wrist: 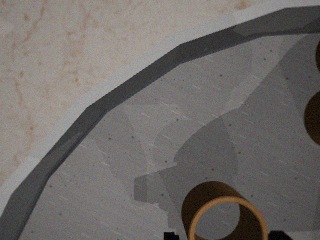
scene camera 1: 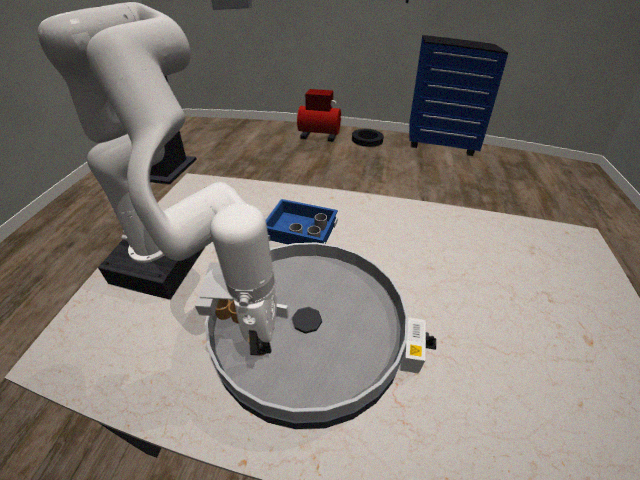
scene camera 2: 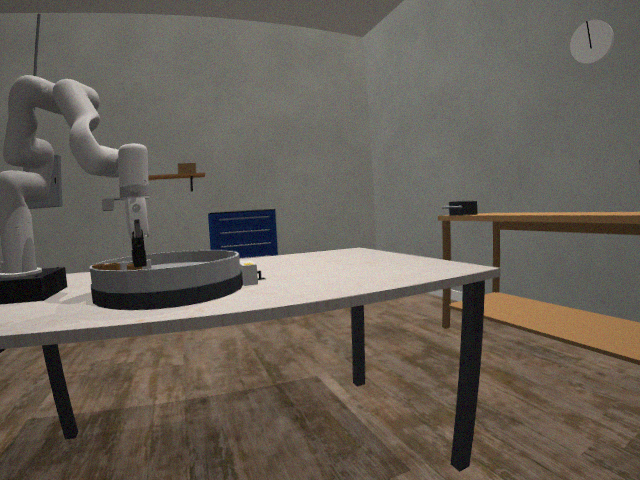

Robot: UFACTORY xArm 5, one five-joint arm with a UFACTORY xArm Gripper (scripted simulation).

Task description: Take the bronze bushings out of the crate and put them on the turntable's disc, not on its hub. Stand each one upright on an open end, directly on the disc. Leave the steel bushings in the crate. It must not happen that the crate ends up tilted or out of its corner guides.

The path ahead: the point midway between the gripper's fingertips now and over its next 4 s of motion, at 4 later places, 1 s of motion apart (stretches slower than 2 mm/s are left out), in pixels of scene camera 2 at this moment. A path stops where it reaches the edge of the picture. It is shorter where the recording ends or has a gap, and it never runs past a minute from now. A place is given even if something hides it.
The gripper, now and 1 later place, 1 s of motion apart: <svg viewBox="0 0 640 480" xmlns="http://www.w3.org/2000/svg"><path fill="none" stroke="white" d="M139 265L137 248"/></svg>
